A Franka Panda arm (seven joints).
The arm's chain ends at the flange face. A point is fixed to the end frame.
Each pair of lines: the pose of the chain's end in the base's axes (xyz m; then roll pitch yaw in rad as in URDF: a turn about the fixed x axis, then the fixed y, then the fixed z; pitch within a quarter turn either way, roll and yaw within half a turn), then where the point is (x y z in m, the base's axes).
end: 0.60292 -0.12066 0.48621 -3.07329 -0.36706 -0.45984
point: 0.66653 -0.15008 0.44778
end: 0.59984 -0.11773 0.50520 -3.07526 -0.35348 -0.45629
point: 0.66303 -0.14680 0.46582
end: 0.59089 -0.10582 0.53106 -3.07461 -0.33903 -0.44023
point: 0.65403 -0.13359 0.49068
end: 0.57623 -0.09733 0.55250 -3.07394 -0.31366 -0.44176
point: 0.63840 -0.12471 0.51038
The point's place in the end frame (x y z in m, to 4 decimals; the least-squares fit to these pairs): 0.0516 0.0023 0.0610
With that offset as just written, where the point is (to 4 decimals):
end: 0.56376 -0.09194 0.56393 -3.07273 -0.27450 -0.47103
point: 0.6236 -0.1203 0.5192
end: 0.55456 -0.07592 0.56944 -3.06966 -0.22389 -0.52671
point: 0.6108 -0.1062 0.5214
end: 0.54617 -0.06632 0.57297 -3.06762 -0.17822 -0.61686
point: 0.5977 -0.1001 0.5221
